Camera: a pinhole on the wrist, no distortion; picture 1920 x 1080 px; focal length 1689.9 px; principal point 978.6 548.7 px. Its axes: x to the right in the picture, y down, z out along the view. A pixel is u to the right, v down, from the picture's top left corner.
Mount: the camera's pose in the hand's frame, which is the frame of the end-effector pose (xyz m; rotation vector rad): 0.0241 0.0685 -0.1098 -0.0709 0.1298 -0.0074
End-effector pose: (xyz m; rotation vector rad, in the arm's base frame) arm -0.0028 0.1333 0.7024 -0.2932 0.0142 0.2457
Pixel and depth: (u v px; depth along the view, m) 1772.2 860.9 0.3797
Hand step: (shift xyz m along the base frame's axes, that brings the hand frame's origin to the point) 0.1982 0.2791 0.1689
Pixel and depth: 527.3 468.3 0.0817
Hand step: -0.0039 0.0612 -0.0455
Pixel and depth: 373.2 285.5 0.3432
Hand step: -0.0672 0.0968 0.2298
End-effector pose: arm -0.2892 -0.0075 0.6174 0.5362 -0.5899 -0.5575
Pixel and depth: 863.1 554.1 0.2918
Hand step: -0.0571 -0.0159 0.1982
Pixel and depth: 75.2 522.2 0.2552
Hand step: -0.1294 0.0605 0.1361
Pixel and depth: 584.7 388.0 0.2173
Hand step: -0.0501 0.0105 0.1194
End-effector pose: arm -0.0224 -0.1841 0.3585 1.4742 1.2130 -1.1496
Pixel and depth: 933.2 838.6 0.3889
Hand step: 0.1343 -0.2756 -0.1011
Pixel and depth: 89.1 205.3 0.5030
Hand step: -0.0624 -0.4493 0.0922
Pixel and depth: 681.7 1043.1 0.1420
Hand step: 0.1168 -0.0432 -0.0146
